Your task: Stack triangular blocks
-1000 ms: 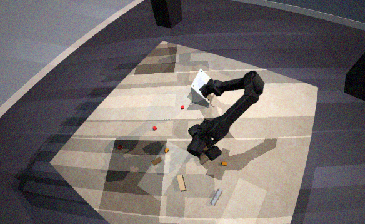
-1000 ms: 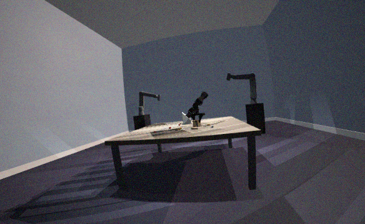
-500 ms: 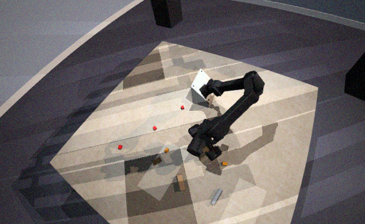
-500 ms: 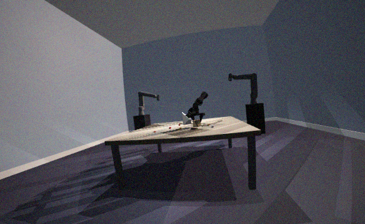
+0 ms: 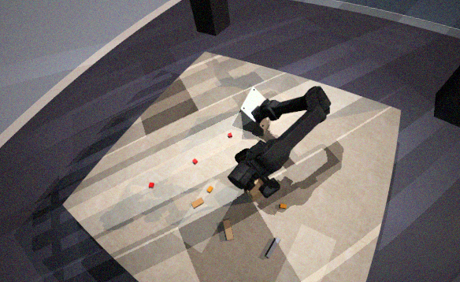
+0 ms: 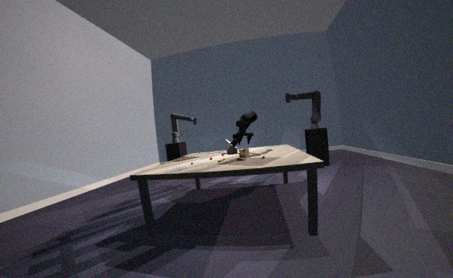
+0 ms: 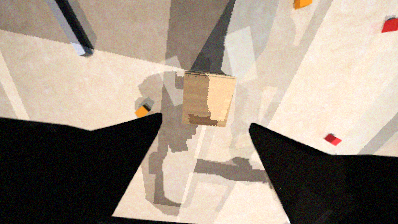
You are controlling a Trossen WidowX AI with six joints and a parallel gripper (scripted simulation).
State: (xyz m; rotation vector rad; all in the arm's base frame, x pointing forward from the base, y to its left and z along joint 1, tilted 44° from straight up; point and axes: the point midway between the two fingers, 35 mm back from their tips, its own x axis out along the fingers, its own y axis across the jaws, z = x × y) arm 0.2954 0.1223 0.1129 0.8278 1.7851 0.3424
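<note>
Now: gripper tip 10 mm past the wooden block and 60 mm above it. Round my gripper tip: grey bar 160 mm ahead, 170 mm to the left, 100 mm below.
</note>
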